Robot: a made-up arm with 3 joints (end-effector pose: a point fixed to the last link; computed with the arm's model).
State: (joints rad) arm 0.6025 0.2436 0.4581
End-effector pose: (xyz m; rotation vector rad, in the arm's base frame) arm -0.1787 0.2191 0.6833 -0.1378 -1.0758 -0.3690
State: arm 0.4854 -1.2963 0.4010
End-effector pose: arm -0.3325 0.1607 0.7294 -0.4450 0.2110 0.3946
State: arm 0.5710 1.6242 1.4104
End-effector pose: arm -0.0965 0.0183 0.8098 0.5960 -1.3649 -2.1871
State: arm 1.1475 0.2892 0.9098
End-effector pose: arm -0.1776 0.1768 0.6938 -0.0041 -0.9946 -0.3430
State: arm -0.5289 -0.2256 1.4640
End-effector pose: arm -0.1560 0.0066 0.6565 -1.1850 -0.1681 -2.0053
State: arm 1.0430 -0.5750 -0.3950
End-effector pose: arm -0.4364 0.0651 0.7564 0.3299 -0.2740 1.1528
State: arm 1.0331 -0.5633 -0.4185
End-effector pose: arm -0.4382 0.0655 0.7568 0.3461 -0.2812 1.1563
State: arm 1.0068 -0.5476 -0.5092
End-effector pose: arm -0.4452 0.0609 0.7629 0.4051 -0.2780 1.1909
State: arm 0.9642 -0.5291 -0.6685
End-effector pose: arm -0.4558 0.0500 0.7738 0.5073 -0.2650 1.2585
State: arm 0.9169 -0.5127 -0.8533
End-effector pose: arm -0.4654 0.0345 0.7853 0.6247 -0.2476 1.3410
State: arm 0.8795 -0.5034 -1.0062
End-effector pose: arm -0.4707 0.0198 0.7941 0.7217 -0.2300 1.4122
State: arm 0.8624 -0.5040 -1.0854
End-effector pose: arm -0.4722 0.0108 0.7993 0.7732 -0.2146 1.4514
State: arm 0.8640 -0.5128 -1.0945
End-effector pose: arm -0.4717 0.0081 0.8020 0.7813 -0.2018 1.4593
